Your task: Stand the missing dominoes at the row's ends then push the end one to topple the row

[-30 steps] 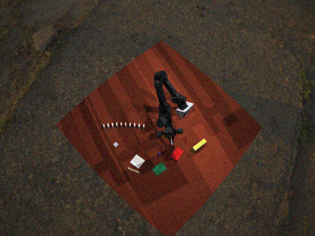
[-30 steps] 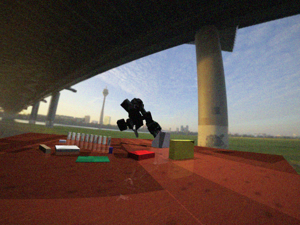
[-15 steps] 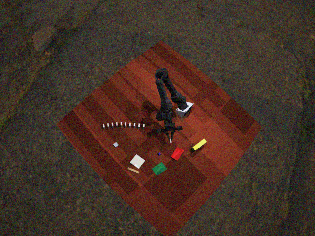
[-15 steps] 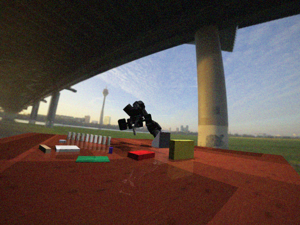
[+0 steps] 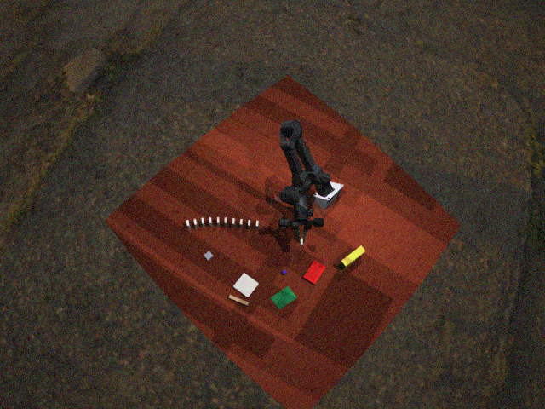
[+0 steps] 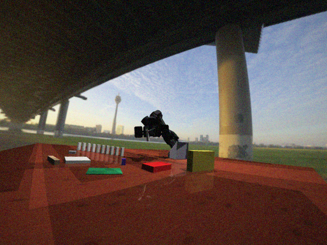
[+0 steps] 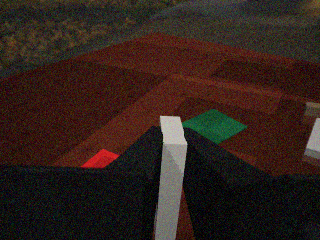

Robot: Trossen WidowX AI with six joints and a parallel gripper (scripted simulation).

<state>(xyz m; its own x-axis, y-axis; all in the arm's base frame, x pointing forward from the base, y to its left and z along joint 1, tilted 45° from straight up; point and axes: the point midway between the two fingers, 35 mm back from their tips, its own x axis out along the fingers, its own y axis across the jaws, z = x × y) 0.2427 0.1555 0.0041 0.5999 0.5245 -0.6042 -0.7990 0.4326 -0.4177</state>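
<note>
The red block lies 12 cm to the left of my gripper tip and 13 cm below it. Round my gripper tip: green tile (18 cm ahead, 13 cm to the left, 14 cm below); then yellow block (17 cm behind, 18 cm to the left, 10 cm below); then purple piece (10 cm ahead, 4 cm to the left, 13 cm below).
</note>
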